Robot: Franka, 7 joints.
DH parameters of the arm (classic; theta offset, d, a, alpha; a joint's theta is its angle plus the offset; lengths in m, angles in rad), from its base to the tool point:
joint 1: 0 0.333 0 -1.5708
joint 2: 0 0 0 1.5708
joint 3: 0 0.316 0.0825 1.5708
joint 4: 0 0 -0.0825 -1.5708
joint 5: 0 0.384 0 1.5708
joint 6: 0 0 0.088 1.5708
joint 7: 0 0.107 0 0
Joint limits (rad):
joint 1: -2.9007..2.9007
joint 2: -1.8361..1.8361
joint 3: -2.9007..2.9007
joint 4: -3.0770..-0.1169
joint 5: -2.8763..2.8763
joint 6: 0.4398..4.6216
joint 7: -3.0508..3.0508
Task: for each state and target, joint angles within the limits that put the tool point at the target. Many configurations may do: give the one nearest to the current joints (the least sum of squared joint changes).
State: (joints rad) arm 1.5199 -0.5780 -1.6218 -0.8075 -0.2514 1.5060 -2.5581
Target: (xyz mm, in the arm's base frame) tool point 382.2 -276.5 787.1
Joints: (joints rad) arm 1.3371 -0.4382 -1.4489 -0.9813 -0.1738 0.9220 -2.5581
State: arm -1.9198 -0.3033 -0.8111 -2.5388 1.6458 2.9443 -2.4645
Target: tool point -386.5 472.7 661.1
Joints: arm -2.2379 -0.5879 -1.3496 -1.6796 1.5119 2.9070 -2.4645
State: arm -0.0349 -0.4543 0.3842 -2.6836 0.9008 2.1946 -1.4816
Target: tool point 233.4 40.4 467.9
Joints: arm -0.1267 -1.2226 0.0796 -2.9362 0.7485 1.8548 -1.4816
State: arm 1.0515 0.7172 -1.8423 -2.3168 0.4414 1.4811 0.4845
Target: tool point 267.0 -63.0 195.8
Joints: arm 1.2435 0.6639 -1.4133 -2.6363 0.5402 1.4253 0.4845
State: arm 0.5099 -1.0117 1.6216 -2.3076 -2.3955 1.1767 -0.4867
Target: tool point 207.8 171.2 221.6
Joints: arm -0.1320 -0.2733 1.3228 -3.0770 -1.8920 1.6594 -0.4867
